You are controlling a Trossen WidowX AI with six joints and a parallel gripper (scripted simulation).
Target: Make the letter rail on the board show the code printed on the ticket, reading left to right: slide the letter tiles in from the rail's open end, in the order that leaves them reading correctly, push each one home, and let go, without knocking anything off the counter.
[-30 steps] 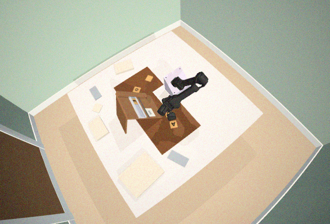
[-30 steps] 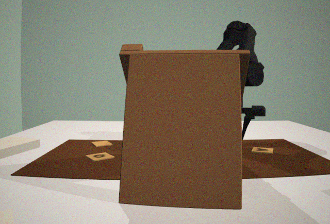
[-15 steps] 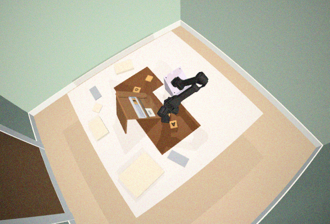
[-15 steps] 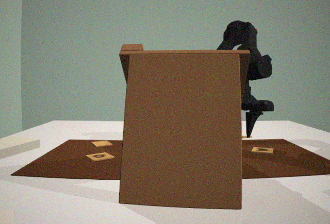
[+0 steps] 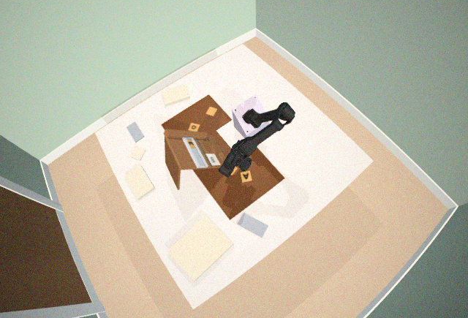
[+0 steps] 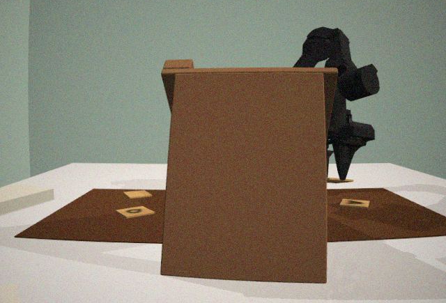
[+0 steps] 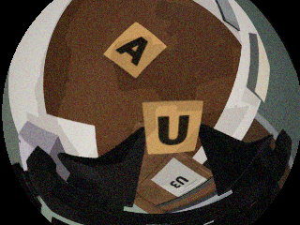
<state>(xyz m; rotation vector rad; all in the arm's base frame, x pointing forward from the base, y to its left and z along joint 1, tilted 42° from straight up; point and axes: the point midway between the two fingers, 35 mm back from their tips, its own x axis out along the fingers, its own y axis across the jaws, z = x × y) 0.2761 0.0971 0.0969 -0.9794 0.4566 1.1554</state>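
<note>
My gripper tip is now 100 mm to the left of the white ticket, 40 mm short of it and 20 mm below it. Round my gripper tip: brown mat 160 mm to the right, 80 mm behind, 60 mm below.
</note>
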